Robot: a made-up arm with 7 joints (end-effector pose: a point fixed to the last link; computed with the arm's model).
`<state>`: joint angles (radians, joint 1 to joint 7).
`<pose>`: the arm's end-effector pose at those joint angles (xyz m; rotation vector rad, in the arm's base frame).
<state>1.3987 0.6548 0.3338 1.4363 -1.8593 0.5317 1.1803</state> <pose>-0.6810 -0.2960 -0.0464 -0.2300 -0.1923 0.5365</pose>
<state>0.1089 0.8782 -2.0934 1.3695 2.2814 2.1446 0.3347</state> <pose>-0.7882 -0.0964 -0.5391 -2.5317 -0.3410 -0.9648</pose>
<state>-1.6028 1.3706 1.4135 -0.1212 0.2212 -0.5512 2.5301</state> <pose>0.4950 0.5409 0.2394 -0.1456 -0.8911 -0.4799</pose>
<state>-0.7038 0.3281 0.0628 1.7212 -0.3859 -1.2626 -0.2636</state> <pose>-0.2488 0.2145 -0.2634 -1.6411 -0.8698 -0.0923</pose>
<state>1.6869 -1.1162 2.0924 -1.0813 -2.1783 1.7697 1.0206</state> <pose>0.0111 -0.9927 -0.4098 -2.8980 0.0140 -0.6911</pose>
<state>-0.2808 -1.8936 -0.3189 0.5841 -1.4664 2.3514 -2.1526</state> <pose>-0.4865 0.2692 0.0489 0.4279 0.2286 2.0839</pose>
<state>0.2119 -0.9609 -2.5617 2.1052 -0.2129 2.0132 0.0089</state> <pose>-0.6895 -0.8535 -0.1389 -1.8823 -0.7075 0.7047</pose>
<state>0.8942 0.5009 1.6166 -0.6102 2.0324 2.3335 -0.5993</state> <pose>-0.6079 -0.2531 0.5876 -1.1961 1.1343 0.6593</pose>
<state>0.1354 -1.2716 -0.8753 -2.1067 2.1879 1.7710 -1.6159</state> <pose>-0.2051 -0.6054 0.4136 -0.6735 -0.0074 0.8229</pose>
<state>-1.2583 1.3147 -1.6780 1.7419 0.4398 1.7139 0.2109</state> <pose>0.3139 1.1398 0.0040 -0.4985 0.5142 -1.2373</pose>
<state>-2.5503 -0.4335 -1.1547 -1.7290 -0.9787 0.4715 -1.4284</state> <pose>0.1558 0.2838 -0.0348 -1.7149 -1.5302 1.2967</pose>
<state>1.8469 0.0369 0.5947 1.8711 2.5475 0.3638 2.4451</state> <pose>-0.0880 -0.4053 -0.2427 -0.4001 -1.9924 0.2835</pose>
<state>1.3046 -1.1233 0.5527 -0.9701 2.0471 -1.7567 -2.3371</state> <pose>-0.3135 -0.5827 -0.1922 0.8977 1.2286 0.9276</pose>
